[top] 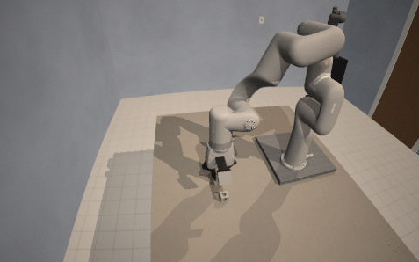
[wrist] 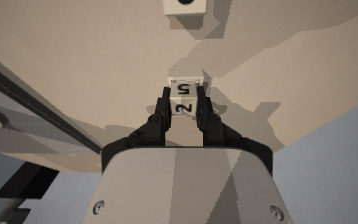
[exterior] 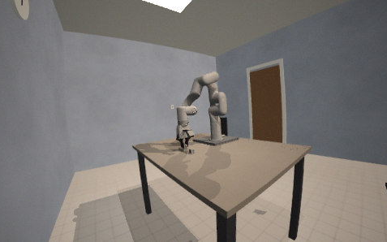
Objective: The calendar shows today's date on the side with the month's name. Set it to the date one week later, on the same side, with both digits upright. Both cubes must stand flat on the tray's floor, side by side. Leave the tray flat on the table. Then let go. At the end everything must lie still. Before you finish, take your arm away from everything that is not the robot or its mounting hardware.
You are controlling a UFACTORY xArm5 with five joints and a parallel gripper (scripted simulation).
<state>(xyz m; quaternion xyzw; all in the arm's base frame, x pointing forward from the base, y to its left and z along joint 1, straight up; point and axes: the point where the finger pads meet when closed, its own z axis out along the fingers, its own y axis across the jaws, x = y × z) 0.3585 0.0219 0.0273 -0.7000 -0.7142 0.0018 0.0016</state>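
Now: hand 20 mm to the left of the calendar tray and 40 mm above it.
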